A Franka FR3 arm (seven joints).
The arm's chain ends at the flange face. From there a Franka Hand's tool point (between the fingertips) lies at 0.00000 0.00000 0.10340 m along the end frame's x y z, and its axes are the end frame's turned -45 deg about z.
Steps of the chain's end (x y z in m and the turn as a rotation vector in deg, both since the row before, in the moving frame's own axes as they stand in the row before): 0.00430 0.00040 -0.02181 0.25 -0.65 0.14; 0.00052 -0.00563 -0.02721 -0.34 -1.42 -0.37
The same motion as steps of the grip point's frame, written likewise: 0.00225 0.00217 -0.02182 0.64 -0.28 0.14; 0.00210 -0.00498 -0.02724 0.76 -1.24 -0.37
